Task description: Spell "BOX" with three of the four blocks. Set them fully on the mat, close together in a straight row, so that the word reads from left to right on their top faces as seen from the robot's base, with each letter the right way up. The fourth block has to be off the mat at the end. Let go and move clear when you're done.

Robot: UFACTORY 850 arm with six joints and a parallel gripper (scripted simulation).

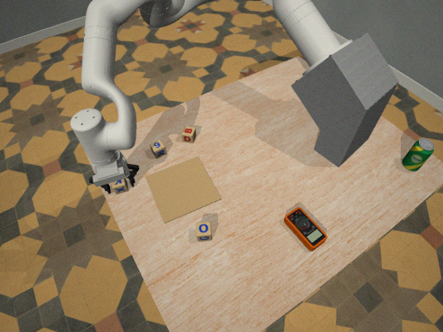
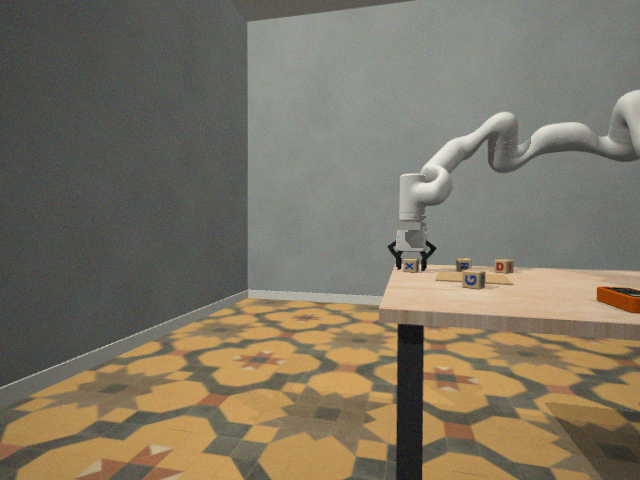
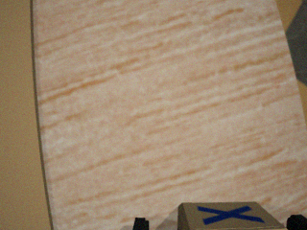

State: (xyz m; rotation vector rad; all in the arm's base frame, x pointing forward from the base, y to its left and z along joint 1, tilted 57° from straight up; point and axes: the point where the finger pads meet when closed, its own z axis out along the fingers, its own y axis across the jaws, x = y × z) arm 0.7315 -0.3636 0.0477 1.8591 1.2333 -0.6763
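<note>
Right now my hand is right at the X block. Round my hand: B block 32 cm behind, 2 cm to the right; then O block 32 cm to the left, 10 cm behind; then tan mat 16 cm behind, 14 cm to the left, 2 cm below.
</note>
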